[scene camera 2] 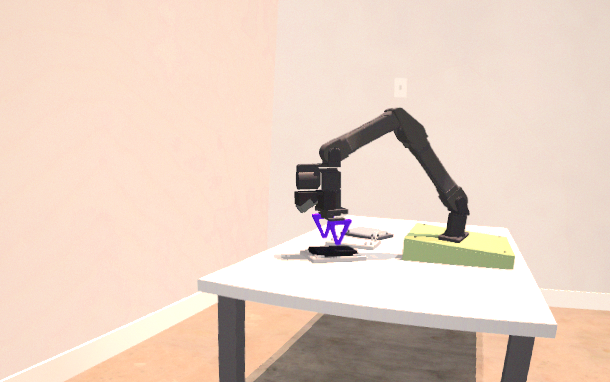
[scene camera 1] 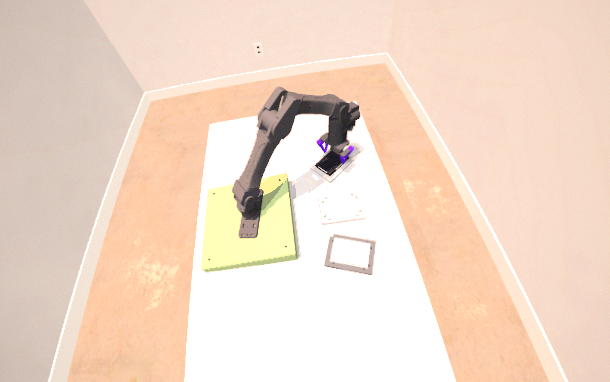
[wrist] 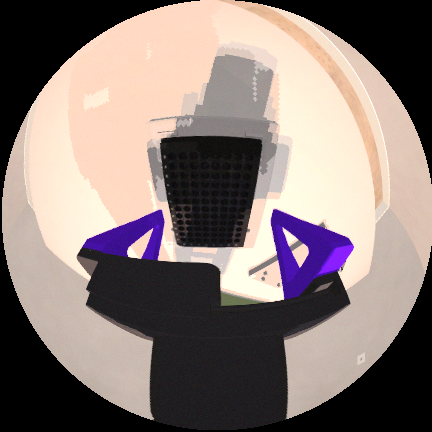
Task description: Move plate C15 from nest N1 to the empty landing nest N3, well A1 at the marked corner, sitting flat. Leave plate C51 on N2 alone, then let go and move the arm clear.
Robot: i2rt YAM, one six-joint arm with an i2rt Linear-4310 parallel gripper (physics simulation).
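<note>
A black many-welled plate (scene camera 1: 331,164) (scene camera 2: 330,250) (wrist: 212,190) lies flat on a pale nest (scene camera 1: 331,177) (scene camera 2: 340,259) at the table's far end from scene camera 1. My gripper (scene camera 1: 334,156) (scene camera 2: 332,240) (wrist: 217,214) is open, pointing down, its purple fingertips a little above the plate and apart on either side in the wrist view. A pale nest with small pegs (scene camera 1: 342,210) (scene camera 2: 367,244) stands in the middle and looks empty. A dark grey nest (scene camera 1: 348,268) (scene camera 2: 387,235) seems to hold a whitish plate (scene camera 1: 351,252) (scene camera 2: 370,232). Labels and corner marks are not legible.
A yellow-green block (scene camera 1: 225,250) (scene camera 2: 457,257) carries the arm's base beside the row of nests. The white table (scene camera 1: 310,325) (scene camera 2: 380,295) has its long edge beyond the nests. The arm's shadow falls across the table near the black plate.
</note>
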